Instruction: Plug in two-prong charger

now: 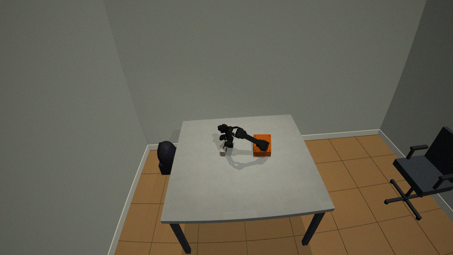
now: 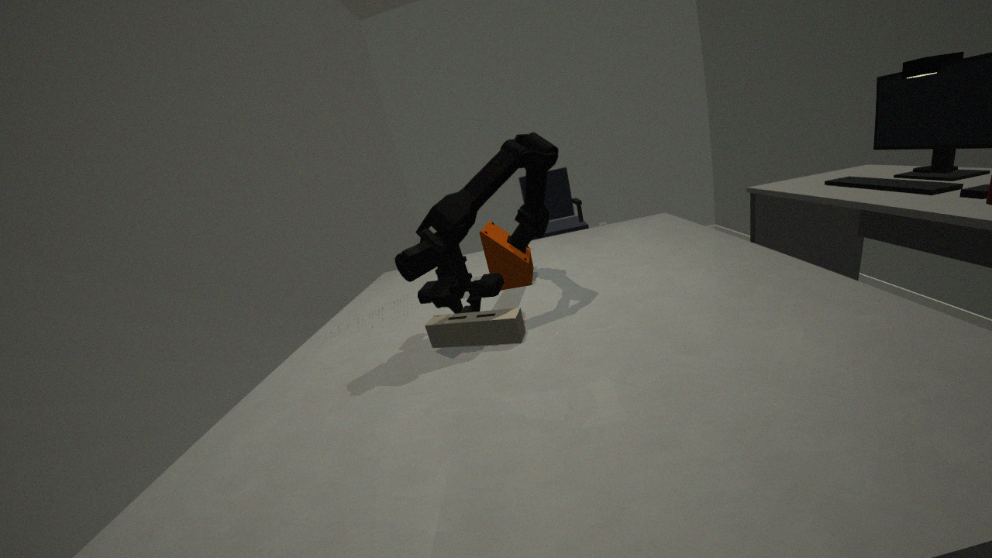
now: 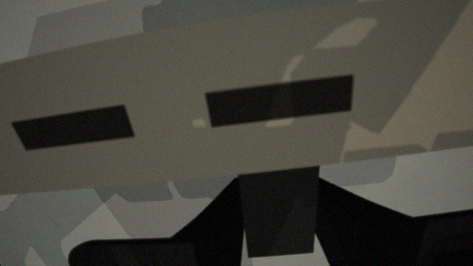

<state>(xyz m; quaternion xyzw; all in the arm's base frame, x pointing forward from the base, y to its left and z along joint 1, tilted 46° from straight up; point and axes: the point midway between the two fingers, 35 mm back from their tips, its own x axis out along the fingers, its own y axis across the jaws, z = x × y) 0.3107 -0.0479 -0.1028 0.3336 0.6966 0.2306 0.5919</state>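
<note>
Right now the two-prong charger is 20 mm ahead of my gripper tip and 10 mm above it.
</note>
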